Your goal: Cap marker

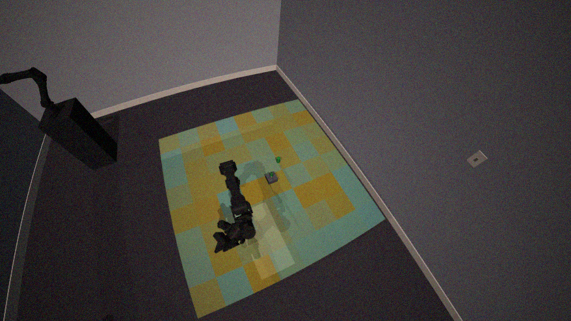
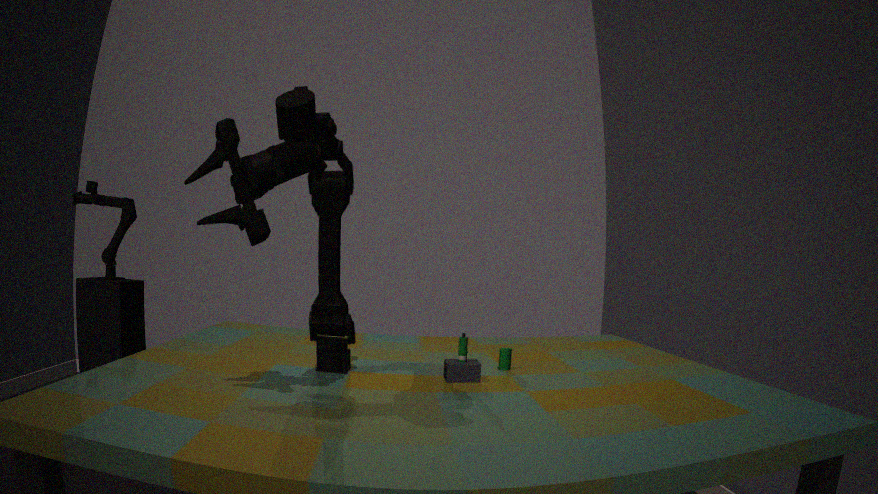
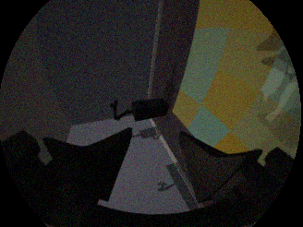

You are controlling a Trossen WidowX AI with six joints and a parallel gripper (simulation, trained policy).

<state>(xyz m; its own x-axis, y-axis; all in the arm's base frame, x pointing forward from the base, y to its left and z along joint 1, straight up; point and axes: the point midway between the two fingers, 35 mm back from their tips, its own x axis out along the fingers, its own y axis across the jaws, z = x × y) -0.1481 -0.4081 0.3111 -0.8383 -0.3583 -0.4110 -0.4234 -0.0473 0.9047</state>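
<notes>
Now: the green cap 540 mm ahead of my gripper tip, 490 mm to the left of it and 270 mm below it. From my gripper tip the other things lie so: green marker: 440 mm ahead, 380 mm to the left, 220 mm below; then grey holder block: 440 mm ahead, 380 mm to the left, 280 mm below.
</notes>
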